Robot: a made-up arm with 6 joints.
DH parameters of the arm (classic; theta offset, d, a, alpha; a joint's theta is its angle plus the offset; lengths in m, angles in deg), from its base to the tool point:
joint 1: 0 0.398 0.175 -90
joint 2: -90 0 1.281 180
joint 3: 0 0 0.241 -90
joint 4: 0 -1.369 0 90
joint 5: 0 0 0 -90
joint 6: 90 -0.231 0 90
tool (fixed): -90 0 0 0
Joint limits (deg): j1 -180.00..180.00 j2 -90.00..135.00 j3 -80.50..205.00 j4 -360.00..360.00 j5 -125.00..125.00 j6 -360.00..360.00
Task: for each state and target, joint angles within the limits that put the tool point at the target. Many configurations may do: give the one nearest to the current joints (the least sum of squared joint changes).
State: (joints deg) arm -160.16 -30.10 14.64 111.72 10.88 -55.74
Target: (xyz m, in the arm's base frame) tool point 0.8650 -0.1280 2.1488
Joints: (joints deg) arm -180.00 -81.05 -6.44 109.94 36.12 -55.74
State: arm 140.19 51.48 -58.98 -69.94 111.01 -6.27
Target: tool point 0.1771 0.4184 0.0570
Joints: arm 95.73 59.86 -80.50 -102.21 105.13 -6.27
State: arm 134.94 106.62 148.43 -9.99 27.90 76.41
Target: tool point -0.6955 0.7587 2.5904
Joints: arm 133.49 61.91 149.55 -9.97 26.10 76.41
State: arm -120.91 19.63 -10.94 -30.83 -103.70 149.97
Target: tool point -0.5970 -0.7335 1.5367
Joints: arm -134.76 -23.64 -27.40 -25.79 -112.84 149.97
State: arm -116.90 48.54 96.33 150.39 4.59 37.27
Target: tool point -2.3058 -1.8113 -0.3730
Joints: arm -142.16 96.39 65.88 150.98 8.22 37.27
